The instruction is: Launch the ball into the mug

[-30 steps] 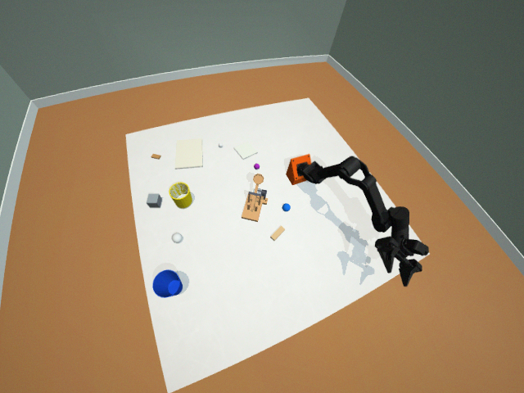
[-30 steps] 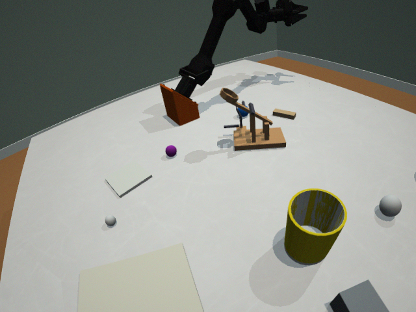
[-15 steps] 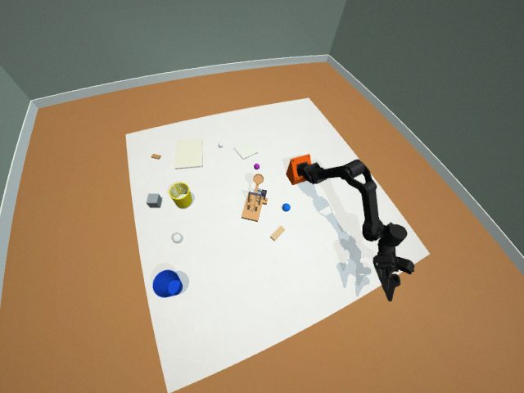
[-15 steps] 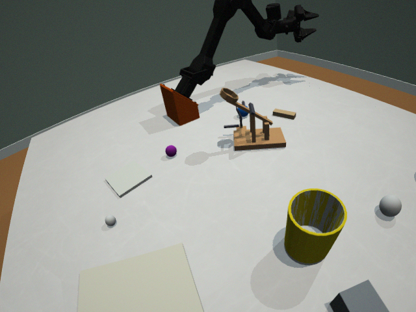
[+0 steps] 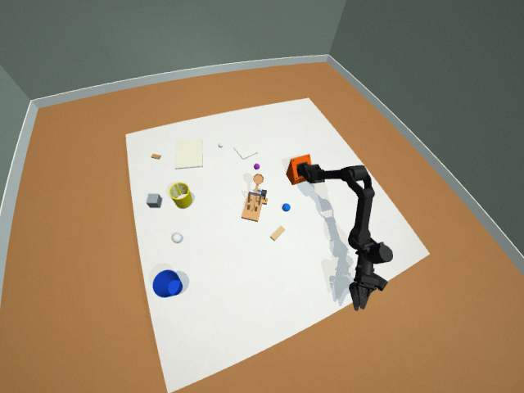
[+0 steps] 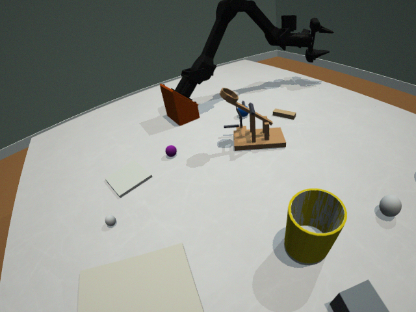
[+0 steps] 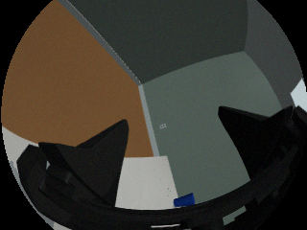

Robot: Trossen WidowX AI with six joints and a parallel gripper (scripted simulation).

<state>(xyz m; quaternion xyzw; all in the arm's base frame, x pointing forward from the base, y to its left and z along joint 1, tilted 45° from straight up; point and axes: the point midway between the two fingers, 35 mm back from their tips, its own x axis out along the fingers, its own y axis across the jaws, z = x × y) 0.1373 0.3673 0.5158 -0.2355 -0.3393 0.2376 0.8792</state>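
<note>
Right now the wooden catapult is 110 mm ahead of my gripper tip, 590 mm to the right of it and 110 mm below it. From my gripper tip the other things lie so: blue ball: 500 mm to the right, 170 mm below; then wooden block: 90 mm ahead, 400 mm to the right, 180 mm below; then blue cup: 580 mm ahead, 340 mm to the right, 160 mm below.
</note>
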